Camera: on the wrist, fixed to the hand. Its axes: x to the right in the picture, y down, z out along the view.
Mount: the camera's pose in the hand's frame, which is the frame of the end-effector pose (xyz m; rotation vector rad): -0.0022 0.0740 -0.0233 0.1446 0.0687 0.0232
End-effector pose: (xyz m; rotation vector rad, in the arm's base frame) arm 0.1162 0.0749 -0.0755 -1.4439 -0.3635 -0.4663
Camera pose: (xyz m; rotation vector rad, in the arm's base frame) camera 0.1513 0.0567 -0.1423 -1.2874 -0.3187 -0.4605
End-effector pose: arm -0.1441 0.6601 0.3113 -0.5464 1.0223 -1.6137
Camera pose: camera -0.1214 0.6676 0.2374 -0.3826 0.9500 -1.6803
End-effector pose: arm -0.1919 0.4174 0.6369 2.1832 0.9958 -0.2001
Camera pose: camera -0.1443 0.3987 0.6953 2.3457 1.0213 -0.1927
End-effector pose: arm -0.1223 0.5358 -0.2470 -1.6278 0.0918 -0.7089
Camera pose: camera -0.1108 0.5015 -0.3157 -1.4626 0.1065 -0.7371
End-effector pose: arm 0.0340 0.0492 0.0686 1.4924 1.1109 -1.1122
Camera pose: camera 0.1088 0.0605 0.0860 1.6629 1.0759 -1.1530
